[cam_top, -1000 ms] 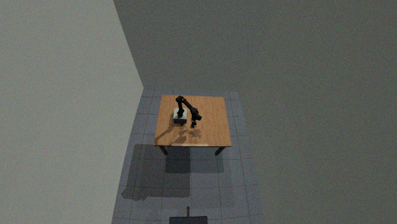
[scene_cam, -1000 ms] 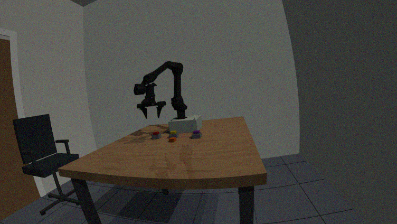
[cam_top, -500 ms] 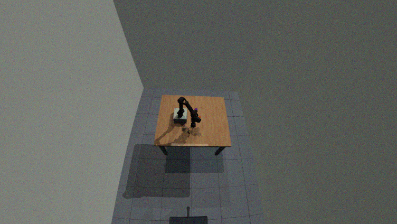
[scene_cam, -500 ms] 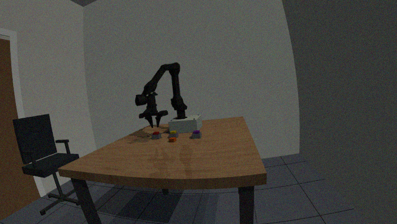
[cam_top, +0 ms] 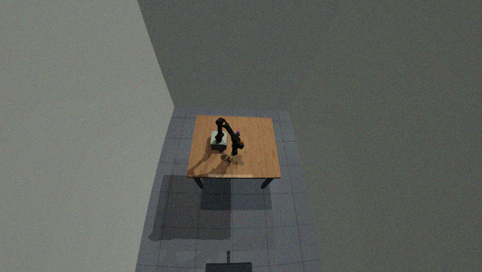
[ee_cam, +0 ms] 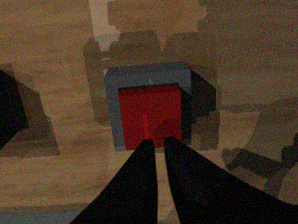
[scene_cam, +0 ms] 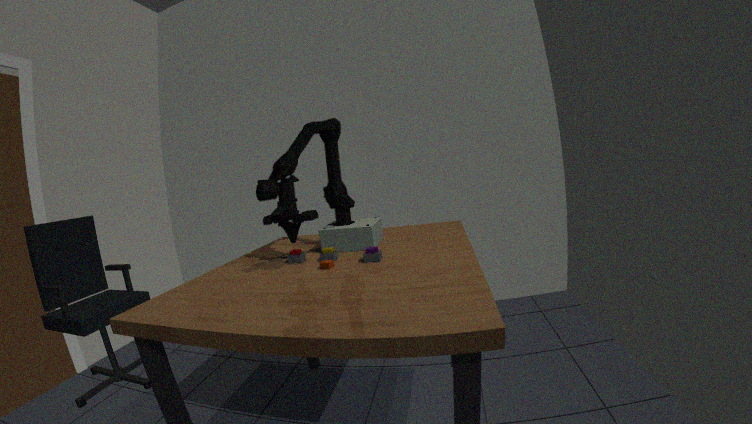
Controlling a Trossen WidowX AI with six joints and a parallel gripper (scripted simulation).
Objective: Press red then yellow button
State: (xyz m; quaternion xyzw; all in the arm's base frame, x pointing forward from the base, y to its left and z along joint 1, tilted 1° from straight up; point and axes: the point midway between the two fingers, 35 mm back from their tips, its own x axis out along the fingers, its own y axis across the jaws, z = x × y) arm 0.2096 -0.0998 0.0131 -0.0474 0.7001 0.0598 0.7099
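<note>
Right now the red button is 3 cm below my gripper tip. The rest, counted from my gripper tip: yellow button 1 cm behind, 12 cm to the left, 3 cm below; purple button 1 cm ahead, 28 cm to the left, 3 cm below; orange block 8 cm ahead, 16 cm to the left, 5 cm below.
</note>
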